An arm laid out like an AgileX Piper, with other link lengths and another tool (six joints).
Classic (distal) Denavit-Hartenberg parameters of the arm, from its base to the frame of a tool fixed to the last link. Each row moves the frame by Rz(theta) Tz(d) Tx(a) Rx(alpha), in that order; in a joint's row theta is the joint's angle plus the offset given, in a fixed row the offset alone. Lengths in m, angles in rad.
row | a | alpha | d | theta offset
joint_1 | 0 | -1.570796 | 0.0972 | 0
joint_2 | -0.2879 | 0 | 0 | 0.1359
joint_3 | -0.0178 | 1.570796 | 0 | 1.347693
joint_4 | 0 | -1.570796 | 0.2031 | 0
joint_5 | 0 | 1.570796 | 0 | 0
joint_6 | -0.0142 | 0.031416 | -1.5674 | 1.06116
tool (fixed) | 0 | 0 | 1.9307 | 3.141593
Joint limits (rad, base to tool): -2.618..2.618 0..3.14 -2.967..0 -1.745..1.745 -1.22..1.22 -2.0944..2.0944
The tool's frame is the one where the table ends.
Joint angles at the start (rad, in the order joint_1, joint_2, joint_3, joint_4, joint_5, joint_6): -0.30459, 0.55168, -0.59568, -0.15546, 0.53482, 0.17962
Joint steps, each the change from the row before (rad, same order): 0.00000, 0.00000, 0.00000, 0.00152, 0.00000, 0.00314; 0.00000, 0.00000, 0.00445, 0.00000, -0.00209, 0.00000; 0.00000, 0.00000, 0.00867, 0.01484, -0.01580, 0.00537; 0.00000, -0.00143, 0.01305, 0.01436, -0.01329, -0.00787; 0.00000, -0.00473, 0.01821, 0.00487, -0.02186, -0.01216; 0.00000, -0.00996, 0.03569, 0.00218, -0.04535, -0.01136; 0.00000, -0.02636, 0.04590, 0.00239, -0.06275, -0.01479; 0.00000, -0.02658, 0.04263, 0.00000, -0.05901, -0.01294; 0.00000, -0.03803, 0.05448, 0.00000, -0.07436, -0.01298
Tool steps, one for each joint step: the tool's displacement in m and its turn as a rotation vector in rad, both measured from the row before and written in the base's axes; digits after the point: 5 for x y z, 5 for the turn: 0.00012, 0.00047, -0.00022, 0.00412, -0.00155, -0.00102; -0.00018, 0.00015, -0.00163, 0.00068, 0.00229, 0.00032; 0.00302, 0.00344, -0.00071, 0.01629, -0.01283, 0.00203; 0.00173, 0.00285, -0.00273, 0.00619, -0.00305, 0.00636; 0.00178, 0.00073, -0.00100, -0.00860, -0.00517, 0.00775; 0.00328, 0.00056, -0.00097, -0.01401, -0.01520, 0.00970; 0.00409, 0.00083, 0.00432, -0.02402, -0.03659, 0.01242; 0.00323, 0.00065, 0.00515, -0.02465, -0.03635, 0.01063; 0.00308, 0.00140, 0.00756, -0.02927, -0.05055, 0.01179
